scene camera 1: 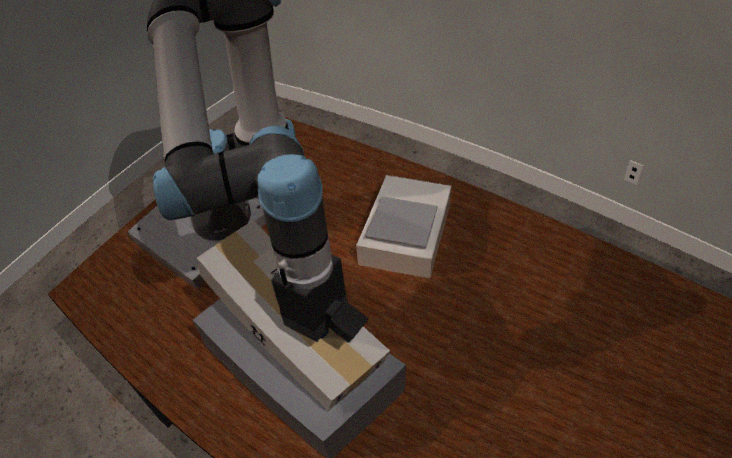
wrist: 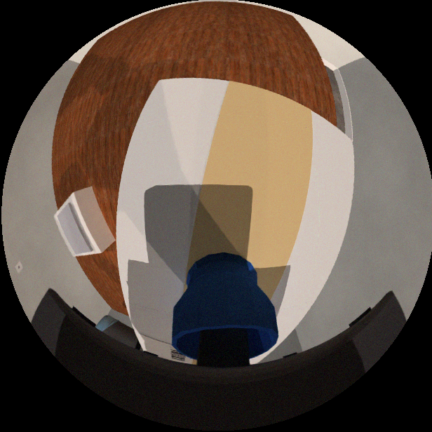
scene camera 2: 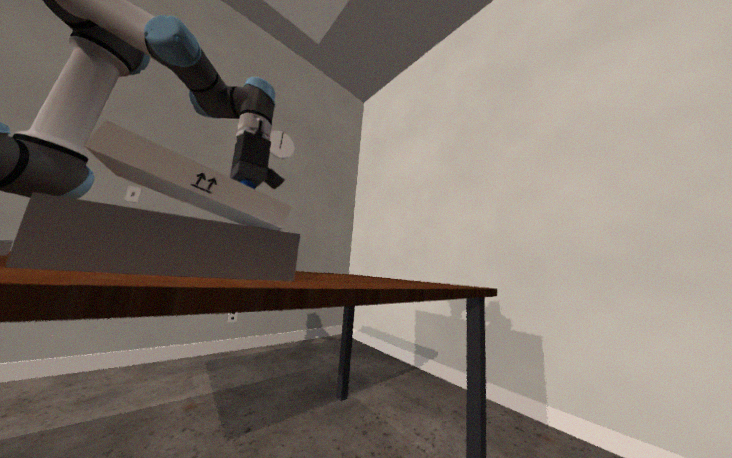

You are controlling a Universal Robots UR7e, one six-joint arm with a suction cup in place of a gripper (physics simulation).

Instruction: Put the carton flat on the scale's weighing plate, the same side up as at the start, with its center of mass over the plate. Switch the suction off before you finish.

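Where they show: arm's base, link origin: [scene camera 1: 221, 218].
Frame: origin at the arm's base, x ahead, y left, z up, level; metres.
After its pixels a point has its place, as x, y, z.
Observation:
The white carton [scene camera 1: 345, 359] {0.531, -0.238, 0.140} [scene camera 2: 161, 167] {0.319, -0.263, 0.154} [wrist: 260, 150] with a tan tape stripe hangs tilted on my suction cup [scene camera 2: 247, 184] [wrist: 222, 295], which sits on its top face toward the lower end. The end toward the robot base is raised. The other end is low, close over the grey block [scene camera 1: 259, 372] {0.390, -0.307, 0.066} [scene camera 2: 161, 243] {0.346, -0.318, 0.017}; whether it touches is unclear. The arrows on its side point up. In scene camera 1 the wrist hides the cup. The scale [scene camera 1: 415, 187] {0.370, 0.290, 0.028} [wrist: 97, 220] stands apart, with its grey weighing plate [scene camera 1: 402, 221] {0.408, 0.159, 0.045} [wrist: 75, 232] uncovered.
The wooden table [scene camera 1: 539, 324] {0.771, 0.103, -0.033} [scene camera 2: 399, 289] {0.734, -0.492, -0.034} [wrist: 200, 45] bears the block, the scale and the robot's grey base plate [scene camera 1: 172, 243] {-0.056, -0.131, -0.001}. The carton's raised end is near the arm's base. Walls stand behind the table.

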